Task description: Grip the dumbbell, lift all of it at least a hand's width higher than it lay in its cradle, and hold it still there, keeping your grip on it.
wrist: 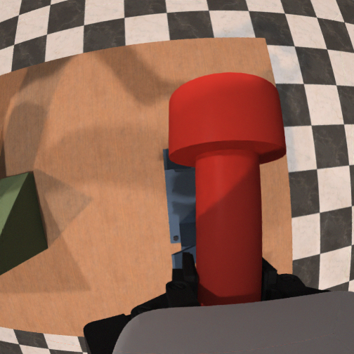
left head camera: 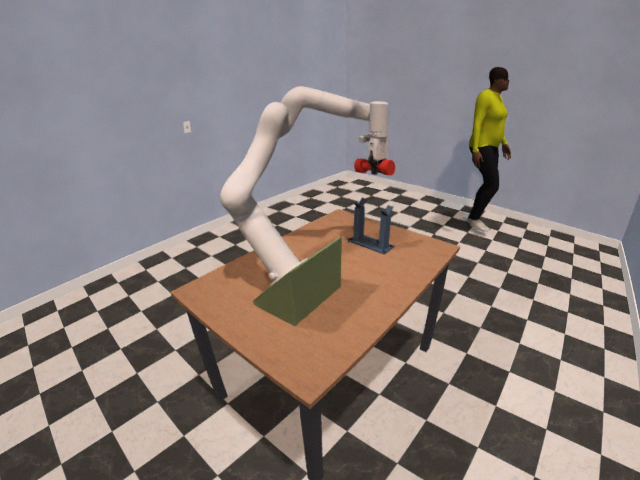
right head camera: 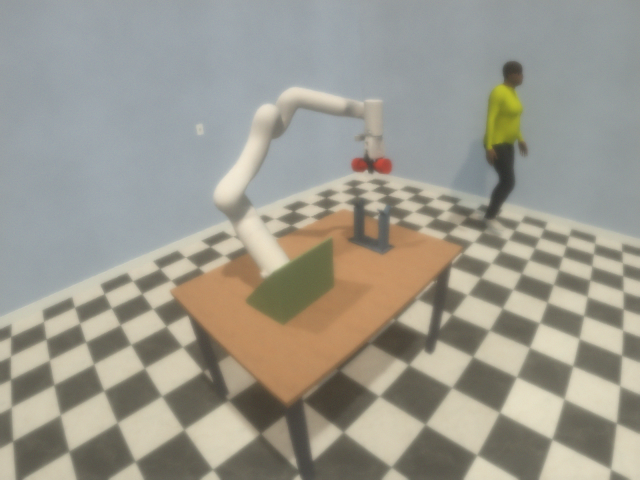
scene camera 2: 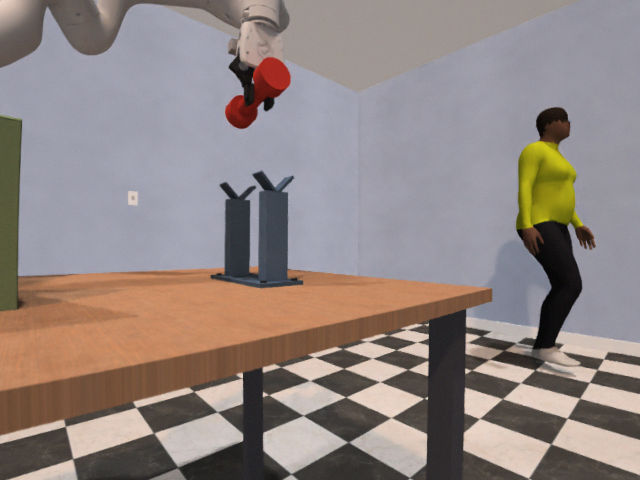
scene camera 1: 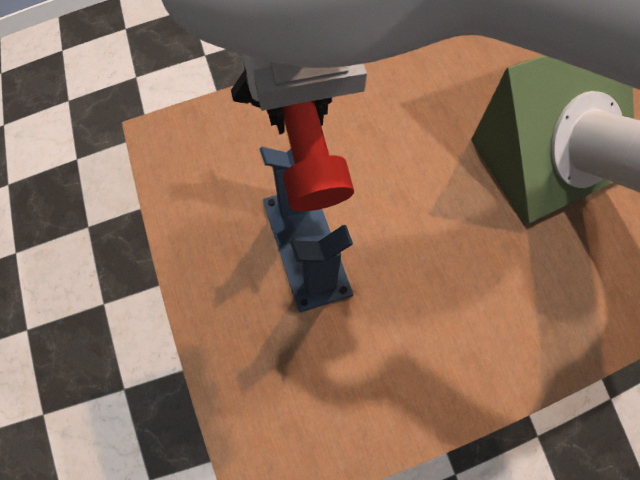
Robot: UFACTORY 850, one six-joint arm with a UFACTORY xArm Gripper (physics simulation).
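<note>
The red dumbbell (left head camera: 386,166) (right head camera: 383,165) (scene camera 1: 318,183) (scene camera 2: 272,77) (wrist: 227,200) hangs in the air, held by its bar and lying crosswise, about level in the left head view. My gripper (left head camera: 374,169) (right head camera: 370,167) (scene camera 1: 302,121) (scene camera 2: 258,103) (wrist: 217,270) points down and is shut on the bar between the two heads. The blue-grey cradle (left head camera: 385,229) (right head camera: 384,232) (scene camera 1: 323,273) (scene camera 2: 272,237) (wrist: 177,200) stands empty below, its two V-shaped tops bare. In scene camera 2, a gap wider than one dumbbell head shows between the dumbbell and the cradle tops.
The cradle stands on the wooden table (left head camera: 361,320) (scene camera 2: 155,341). A green wedge-shaped block (left head camera: 315,284) (right head camera: 305,284) (scene camera 1: 496,134) (wrist: 20,225) stands at the arm's base. A person in a yellow top (left head camera: 490,118) (scene camera 2: 547,180) is beyond the table, near the wall.
</note>
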